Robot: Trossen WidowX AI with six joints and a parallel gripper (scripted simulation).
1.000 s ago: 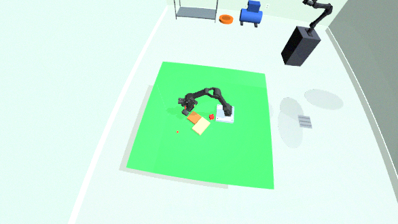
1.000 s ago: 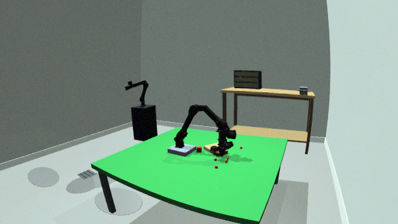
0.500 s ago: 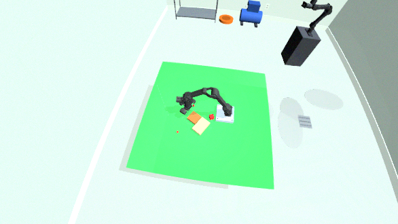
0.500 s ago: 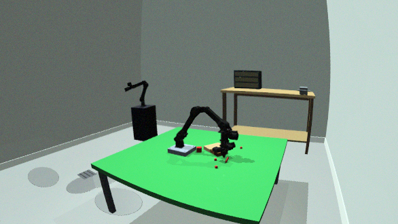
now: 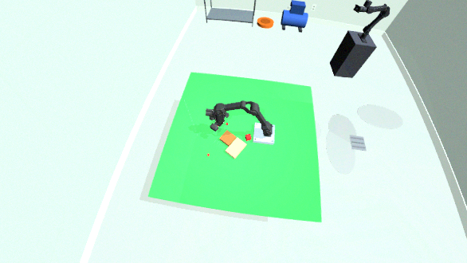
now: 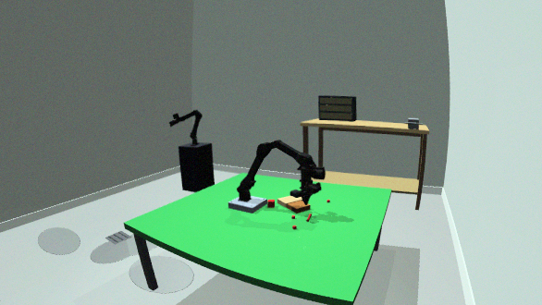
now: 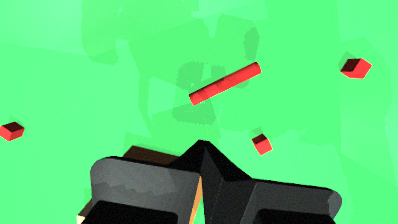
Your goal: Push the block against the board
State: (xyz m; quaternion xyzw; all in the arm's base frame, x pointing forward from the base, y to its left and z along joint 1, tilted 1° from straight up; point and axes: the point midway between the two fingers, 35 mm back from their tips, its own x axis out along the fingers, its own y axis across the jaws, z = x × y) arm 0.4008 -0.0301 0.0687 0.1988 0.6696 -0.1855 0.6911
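The square block lies 90 mm to the left of my gripper tip, 70 mm behind it and 50 mm below it. The rest, counted from my gripper tip: red cube 240 mm behind, 70 mm to the left, 50 mm below; then board 170 mm to the left, 140 mm behind, 50 mm below.
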